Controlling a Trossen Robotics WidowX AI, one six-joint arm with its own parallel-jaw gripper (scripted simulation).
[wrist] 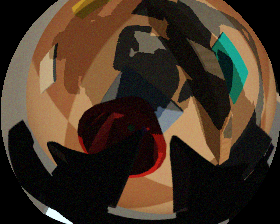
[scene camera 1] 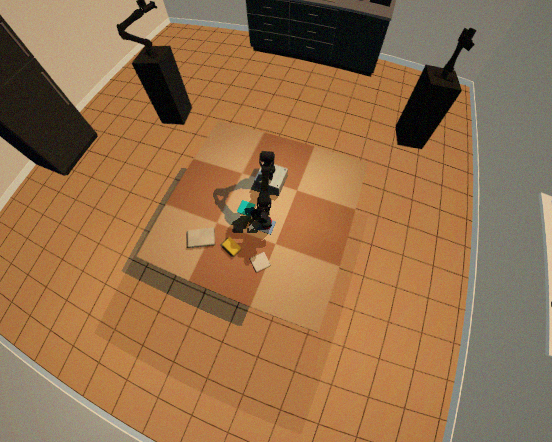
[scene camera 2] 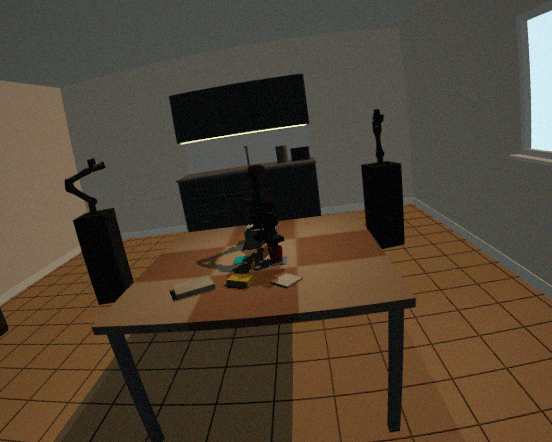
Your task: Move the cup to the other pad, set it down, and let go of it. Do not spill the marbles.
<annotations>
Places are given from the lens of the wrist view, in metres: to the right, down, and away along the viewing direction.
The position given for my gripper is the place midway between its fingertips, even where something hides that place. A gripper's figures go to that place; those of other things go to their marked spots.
my gripper [wrist: 156, 136]: 0.02, 0.02, 0.09
pale blue pad [wrist: 128, 82]: -0.01, -0.04, 0.12
teal pad [wrist: 235, 72]: 0.17, -0.07, 0.09
The marked spots on the pale blue pad and the teal pad are 0.19 m apart.
</annotations>
